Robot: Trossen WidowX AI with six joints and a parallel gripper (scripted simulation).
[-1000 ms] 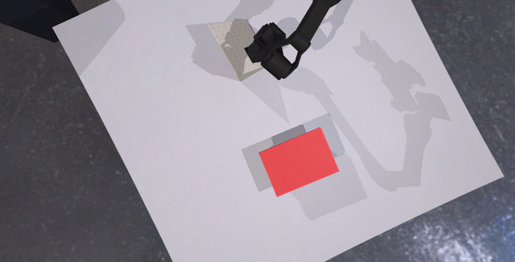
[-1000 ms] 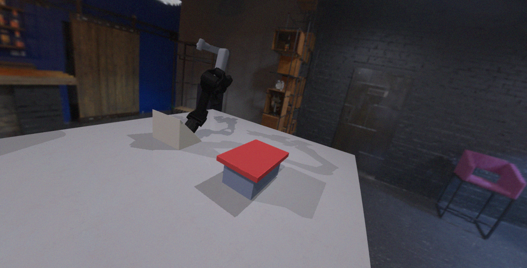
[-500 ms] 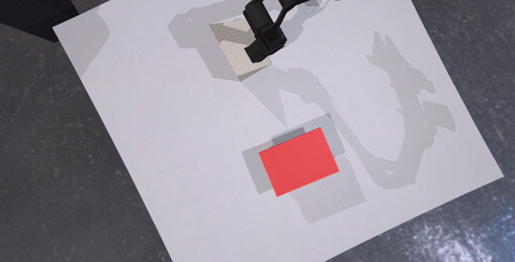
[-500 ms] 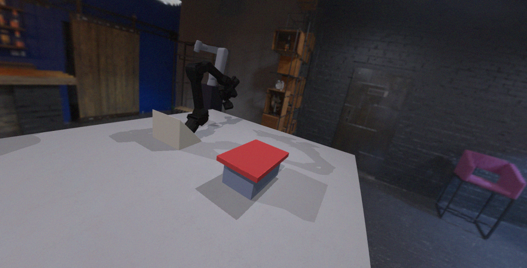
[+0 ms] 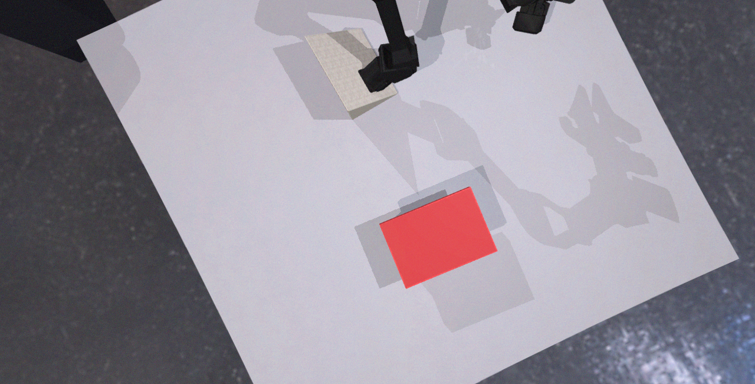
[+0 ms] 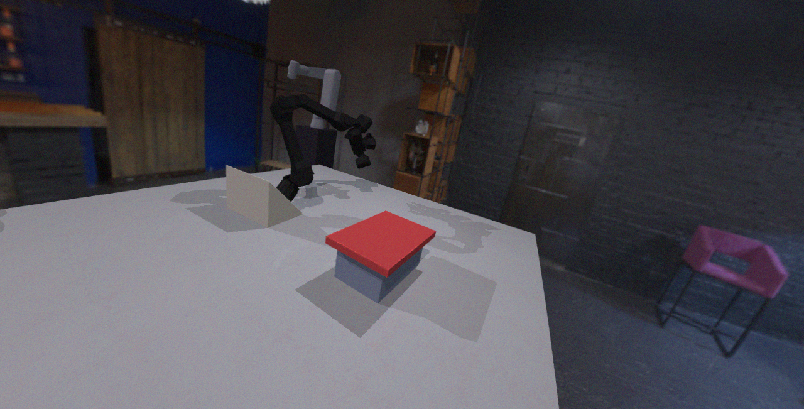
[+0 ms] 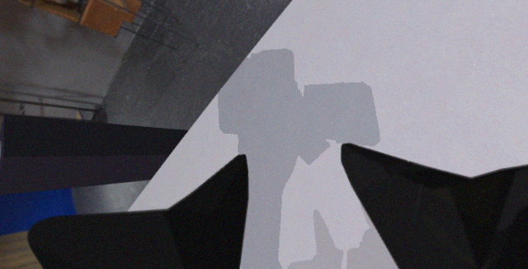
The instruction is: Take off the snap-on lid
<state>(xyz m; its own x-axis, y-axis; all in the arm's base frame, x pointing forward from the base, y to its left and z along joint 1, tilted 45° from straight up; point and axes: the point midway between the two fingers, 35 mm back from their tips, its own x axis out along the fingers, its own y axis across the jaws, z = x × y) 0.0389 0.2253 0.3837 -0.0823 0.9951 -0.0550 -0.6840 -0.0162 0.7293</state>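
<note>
Now: gripper tip 390 mm short of the red lid, 510 mm to the left of it and 40 mm above it. The rest, counted from my gripper tip: blue-grey storage box (390 mm ahead, 510 mm to the right, 90 mm below).
</note>
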